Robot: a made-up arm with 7 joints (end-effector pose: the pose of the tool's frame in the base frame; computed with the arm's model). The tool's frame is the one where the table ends. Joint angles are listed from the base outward.
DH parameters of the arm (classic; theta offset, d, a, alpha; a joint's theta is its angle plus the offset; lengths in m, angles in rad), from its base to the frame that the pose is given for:
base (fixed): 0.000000 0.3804 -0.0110 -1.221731
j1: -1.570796 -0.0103 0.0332 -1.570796
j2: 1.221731 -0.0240 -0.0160 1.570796
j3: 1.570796 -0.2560 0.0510 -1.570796
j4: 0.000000 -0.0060 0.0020 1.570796
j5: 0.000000 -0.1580 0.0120 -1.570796
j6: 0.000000 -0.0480 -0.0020 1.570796
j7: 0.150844 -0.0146 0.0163 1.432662
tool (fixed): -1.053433 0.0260 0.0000 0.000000
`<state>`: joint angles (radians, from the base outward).
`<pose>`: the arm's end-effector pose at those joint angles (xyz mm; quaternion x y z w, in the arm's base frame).
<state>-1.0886 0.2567 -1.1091 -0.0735 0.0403 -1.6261 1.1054</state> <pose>279.1 -56.4 166.2 0.2281 -0.6205 -0.3479 0.6648</pose>
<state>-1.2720 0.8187 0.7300 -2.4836 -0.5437 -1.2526 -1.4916</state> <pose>74.3 63.0 552.6 0.1130 -0.1845 -0.6655 0.7144</pose>
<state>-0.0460 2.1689 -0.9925 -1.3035 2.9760 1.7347 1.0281</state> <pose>123.5 307.9 447.6 -0.2503 0.7768 0.1032 0.5686</pose>
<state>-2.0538 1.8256 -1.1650 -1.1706 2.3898 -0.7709 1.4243</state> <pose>67.9 226.3 613.3 -0.4971 -0.6489 0.1634 0.5524</pose>
